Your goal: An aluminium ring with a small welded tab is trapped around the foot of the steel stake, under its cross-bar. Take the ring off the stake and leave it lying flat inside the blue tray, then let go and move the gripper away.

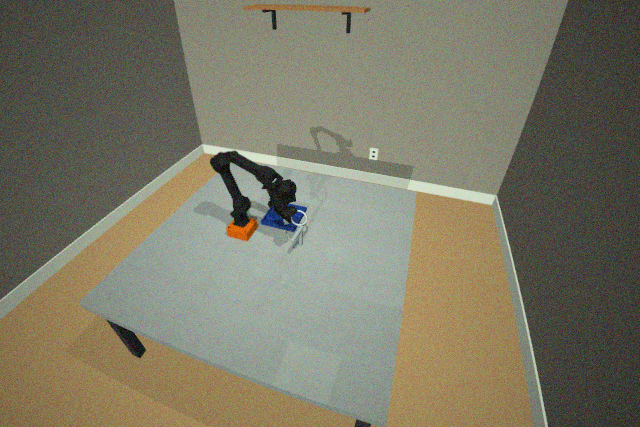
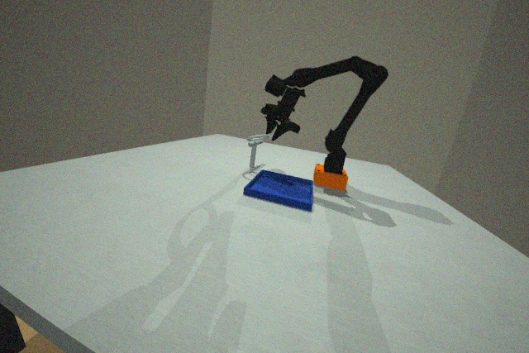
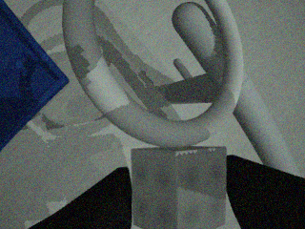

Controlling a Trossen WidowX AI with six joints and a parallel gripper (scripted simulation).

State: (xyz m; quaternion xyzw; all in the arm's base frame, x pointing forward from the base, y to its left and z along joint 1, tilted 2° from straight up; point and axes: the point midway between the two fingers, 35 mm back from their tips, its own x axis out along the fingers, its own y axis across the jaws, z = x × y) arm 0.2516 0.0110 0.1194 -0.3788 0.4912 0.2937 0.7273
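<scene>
My gripper tip is 3 cm to the right of the aluminium ring and 3 cm short of it. Also, from my gripper tip: blue tray: 16 cm to the left, 12 cm below, 11 cm behind.
</scene>
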